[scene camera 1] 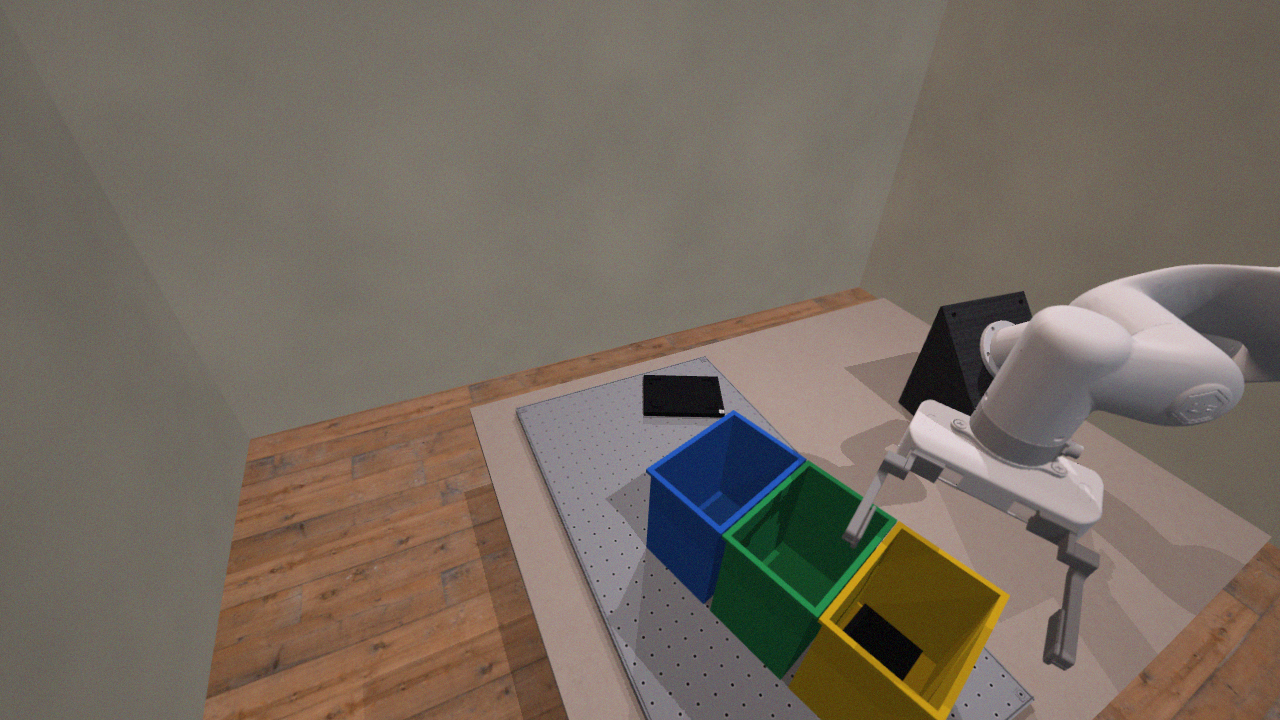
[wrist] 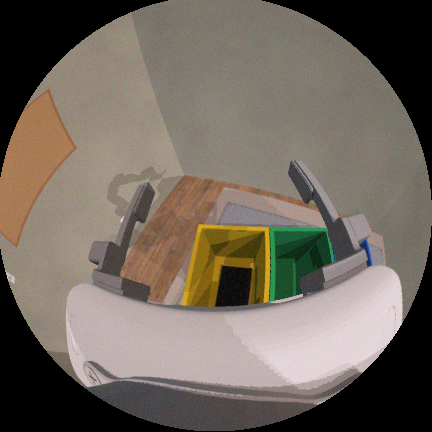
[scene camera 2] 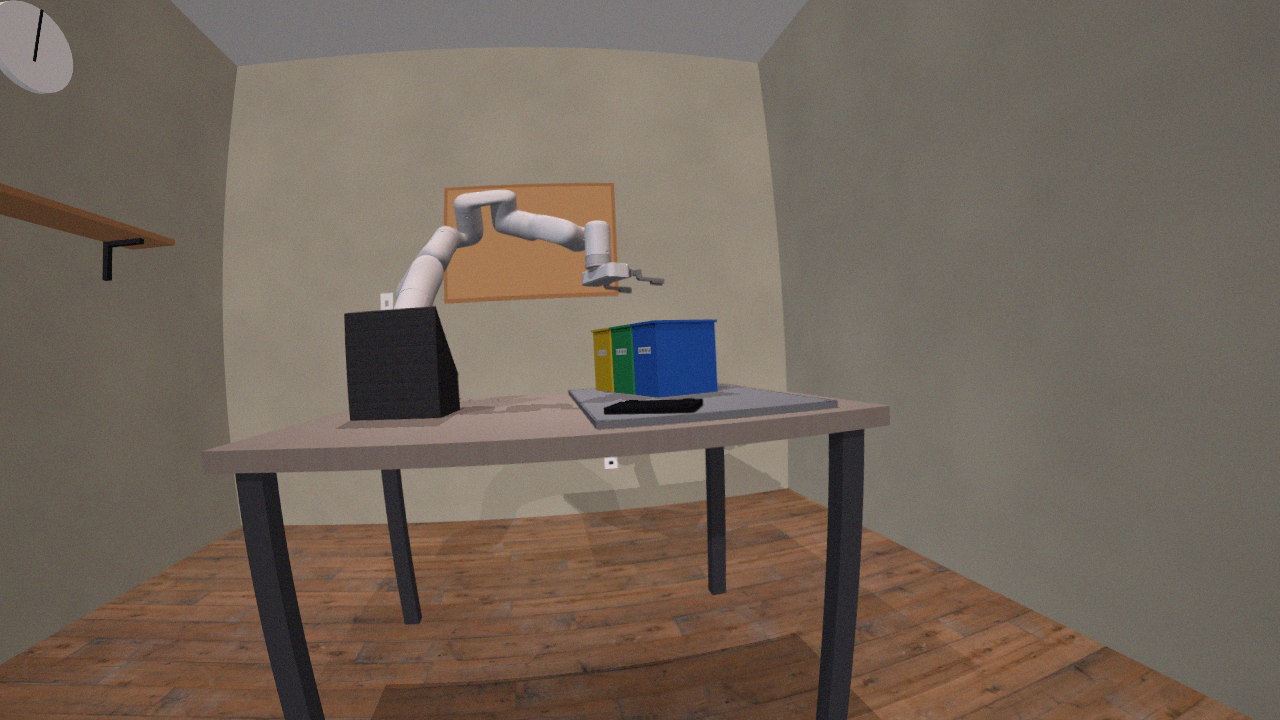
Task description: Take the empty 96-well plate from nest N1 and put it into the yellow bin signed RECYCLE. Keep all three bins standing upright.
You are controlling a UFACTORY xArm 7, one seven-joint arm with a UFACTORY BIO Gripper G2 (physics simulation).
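Where they show: end effector, tool point: (scene camera 1: pixel 952 577) (wrist: pixel 218 188) (scene camera 2: pixel 640 286); arm's base, origin of the base link: (scene camera 1: pixel 1004 353) (scene camera 2: pixel 401 345).
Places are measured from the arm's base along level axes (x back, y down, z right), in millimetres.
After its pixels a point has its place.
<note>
The black plate (scene camera 1: pixel 881 637) @(x -496, y 139, z -350 mm) (wrist: pixel 235 285) @(x -541, y 139, z -370 mm) lies on the floor of the yellow bin (scene camera 1: pixel 836 676) @(x -625, y 49, z -398 mm) (scene camera 2: pixel 602 371) @(x -461, y 97, z -347 mm) (wrist: pixel 257 265) @(x -599, y 61, z -348 mm); part of it is hidden by the gripper body in the wrist view. The yellow, green (scene camera 1: pixel 760 608) @(x -671, y 51, z -306 mm) (scene camera 2: pixel 622 371) @(x -521, y 96, z -225 mm) (wrist: pixel 315 245) @(x -686, y 22, z -244 mm) and blue (scene camera 1: pixel 675 532) @(x -734, y 56, z -177 mm) (scene camera 2: pixel 675 358) @(x -651, y 66, z -77 mm) bins stand upright in a row. Their signs are too small to read. My gripper (scene camera 1: pixel 957 598) @(x -585, y -154, z -410 mm) (scene camera 2: pixel 640 285) @(x -585, y -154, z -410 mm) (wrist: pixel 222 185) @(x -585, y -154, z -410 mm) is open and empty, clear above the bins' rims. A flat black nest (scene camera 1: pixel 682 395) @(x -589, y 143, z 184 mm) (scene camera 2: pixel 653 407) @(x -581, y 143, z 251 mm) lies beyond the blue bin; I cannot read its label.
The bins and the nest stand on a grey perforated board (scene camera 1: pixel 590 447) @(x -801, y 154, z 97 mm) (scene camera 2: pixel 769 402) @(x -805, y 154, z 190 mm) on the table (scene camera 1: pixel 514 537) @(x -953, y 167, z -54 mm) (scene camera 2: pixel 537 449) @(x -399, y 184, z 387 mm). The black arm base (scene camera 1: pixel 939 358) @(x -121, y 17, z 34 mm) (scene camera 2: pixel 393 367) @(x -19, y 52, z 85 mm) stands on the table apart from the board. The green bin adjoins the yellow one.
</note>
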